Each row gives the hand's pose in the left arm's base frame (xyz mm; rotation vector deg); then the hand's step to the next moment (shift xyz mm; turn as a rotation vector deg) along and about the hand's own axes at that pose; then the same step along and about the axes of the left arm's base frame.
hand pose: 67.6 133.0 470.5 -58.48 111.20 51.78
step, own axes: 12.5 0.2 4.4 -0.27 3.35 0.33
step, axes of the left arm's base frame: -3.9 -0.5 -12.7 -2.71 1.82 0.87
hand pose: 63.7 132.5 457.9 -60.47 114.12 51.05
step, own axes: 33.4 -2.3 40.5 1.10 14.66 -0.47
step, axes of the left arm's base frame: -1.5 19.2 -48.9 -13.33 5.51 2.91
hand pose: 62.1 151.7 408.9 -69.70 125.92 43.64
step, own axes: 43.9 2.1 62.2 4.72 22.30 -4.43
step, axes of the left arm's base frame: -12.3 17.9 -73.0 -22.30 4.06 5.04
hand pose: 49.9 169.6 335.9 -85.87 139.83 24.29
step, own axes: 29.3 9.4 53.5 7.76 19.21 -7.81
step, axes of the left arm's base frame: -18.4 -0.3 -58.9 -21.07 -1.02 6.73
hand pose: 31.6 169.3 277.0 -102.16 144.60 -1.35
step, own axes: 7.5 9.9 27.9 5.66 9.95 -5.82
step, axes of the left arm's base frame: -10.4 -3.3 -28.5 -11.55 -2.11 5.20
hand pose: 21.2 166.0 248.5 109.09 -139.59 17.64
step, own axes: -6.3 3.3 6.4 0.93 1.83 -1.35
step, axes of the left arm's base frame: -1.0 5.7 -7.6 -2.12 -0.23 1.21
